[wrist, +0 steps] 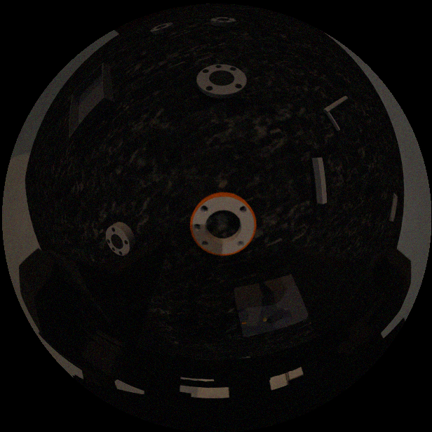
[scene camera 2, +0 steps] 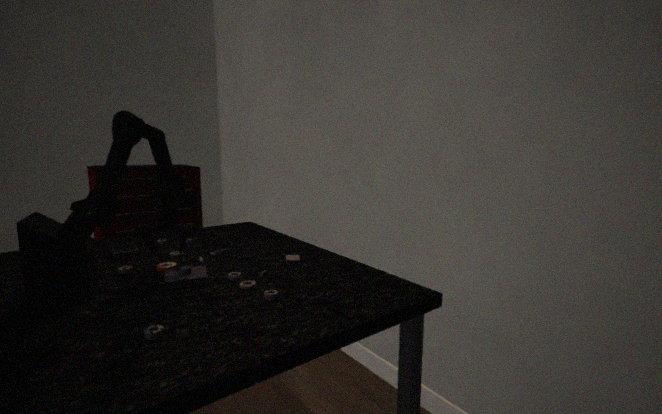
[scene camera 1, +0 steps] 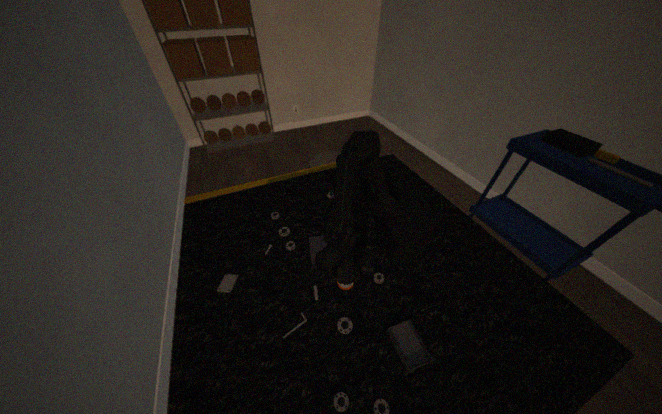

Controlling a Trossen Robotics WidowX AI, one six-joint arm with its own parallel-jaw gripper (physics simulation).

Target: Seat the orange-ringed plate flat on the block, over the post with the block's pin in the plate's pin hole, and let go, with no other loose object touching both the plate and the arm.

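Seen in the pictures: gripper, fingertip midpoint: [scene camera 2: 166, 253]; arm's base at its link origin: [scene camera 2: 71, 236] [scene camera 1: 400, 219].
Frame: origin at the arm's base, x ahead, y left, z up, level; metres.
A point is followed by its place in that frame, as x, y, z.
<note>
The orange-ringed plate [scene camera 1: 345, 286] {0.281, 0.059, -0.155} [scene camera 2: 160, 267] {0.240, 0.023, -0.156} [wrist: 220, 201] lies flat on the dark table beside the block, its centre hole facing up. The block [scene camera 1: 314, 245] {0.298, -0.155, -0.144} [scene camera 2: 201, 273] {0.296, -0.164, -0.144} [wrist: 296, 301] is a grey-blue slab, partly covered by the arm in scene camera 1. In the wrist view a dark post and small orange marks show on it; the pin cannot be made out clearly. My gripper [scene camera 1: 345, 272] {0.269, 0.038, -0.116} [wrist: 227, 248] is open and empty above the plate, its dark fingers wide to either side in the wrist view. Its exact height is hard to tell.
A plain plate [scene camera 1: 340, 321] {0.361, 0.151, -0.158} [wrist: 202, 80] lies in front; another [scene camera 1: 374, 278] {0.170, 0.088, -0.154} [wrist: 128, 233] lies beside the ringed one. A pale bar [scene camera 1: 315, 293] {0.388, 0.027, -0.155} [wrist: 320, 180], an L-shaped key [scene camera 1: 295, 328] {0.497, 0.095, -0.162} [wrist: 336, 103] and a grey box [scene camera 1: 410, 346] {0.212, 0.321, -0.165} [wrist: 89, 102] lie around. Several more plates lie farther off.
</note>
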